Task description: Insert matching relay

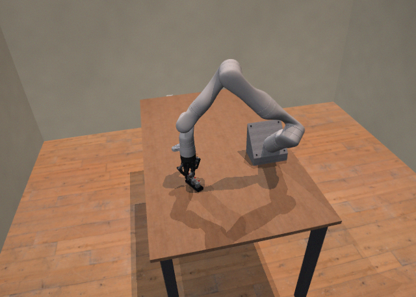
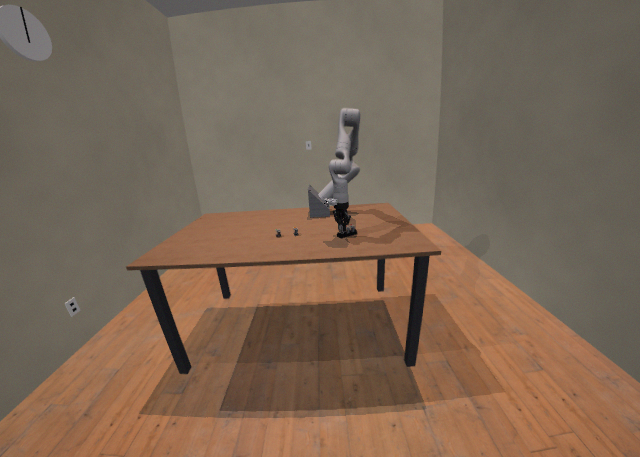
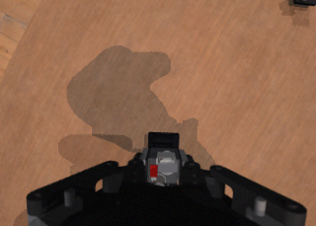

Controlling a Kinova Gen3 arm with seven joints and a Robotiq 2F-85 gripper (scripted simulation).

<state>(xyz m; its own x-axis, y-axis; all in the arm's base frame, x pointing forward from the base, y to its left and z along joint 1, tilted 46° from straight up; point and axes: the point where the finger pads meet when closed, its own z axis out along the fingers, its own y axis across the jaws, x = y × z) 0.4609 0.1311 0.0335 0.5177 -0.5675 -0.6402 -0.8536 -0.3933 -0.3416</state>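
My hand is 20 mm past the black rack, 30 mm to the right of it and 40 mm above it.
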